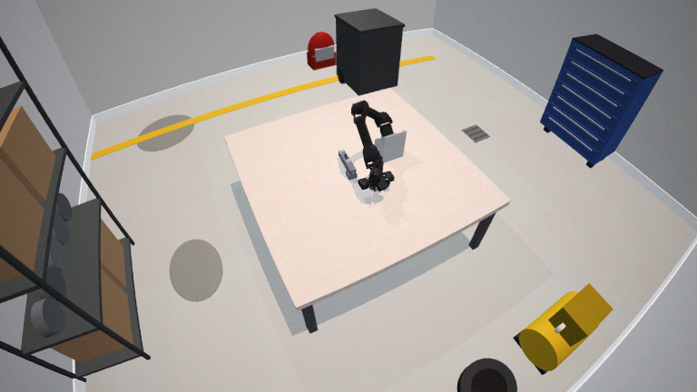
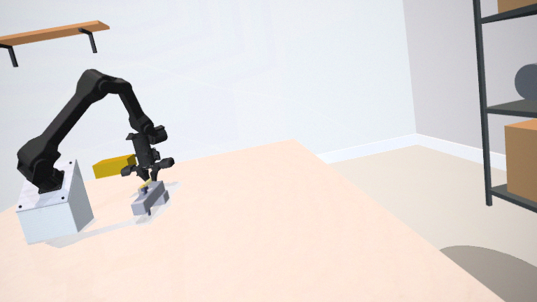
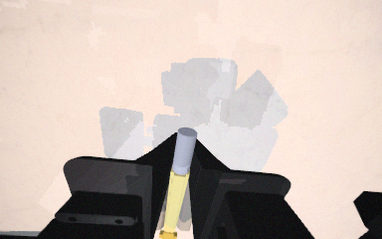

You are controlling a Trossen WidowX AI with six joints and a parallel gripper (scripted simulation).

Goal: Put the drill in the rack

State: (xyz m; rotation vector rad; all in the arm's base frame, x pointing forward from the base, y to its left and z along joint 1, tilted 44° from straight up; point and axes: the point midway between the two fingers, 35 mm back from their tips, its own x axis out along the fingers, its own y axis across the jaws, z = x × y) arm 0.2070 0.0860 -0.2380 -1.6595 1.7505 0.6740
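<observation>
Now: gripper tip 10 mm past the drill, 40 mm to the left of it and 40 mm below it. Also, from my gripper tip: beige rack: 10 mm behind, 50 mm to the right, 10 mm above; dark blue key: 50 mm ahead, 250 mm to the right, 40 mm above; grey block: 50 mm ahead, 230 mm to the right, 30 mm above.
</observation>
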